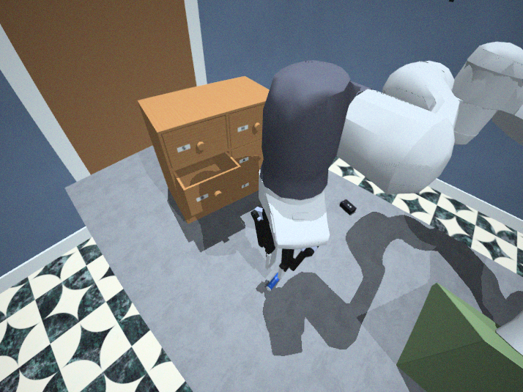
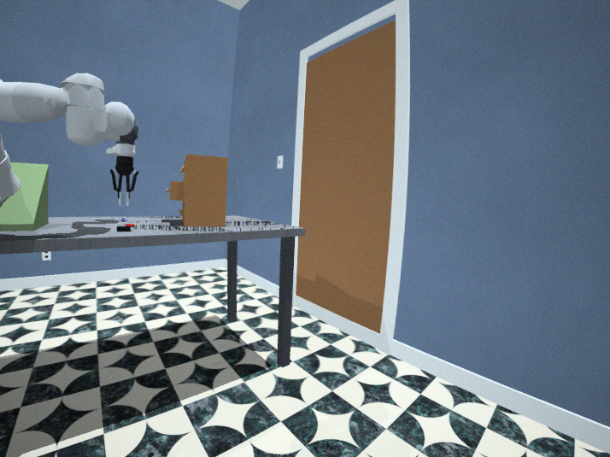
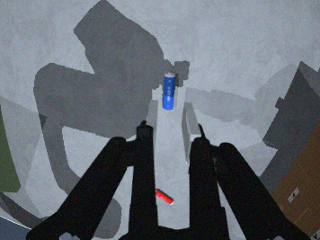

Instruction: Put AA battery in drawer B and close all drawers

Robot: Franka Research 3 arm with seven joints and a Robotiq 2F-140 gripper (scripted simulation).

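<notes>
Right now the blue AA battery is 100 mm below my hand. Also, from my hand: small black object 40 mm behind, 350 mm to the right, 100 mm below; then red cylinder 200 mm to the right, 100 mm below.
</notes>
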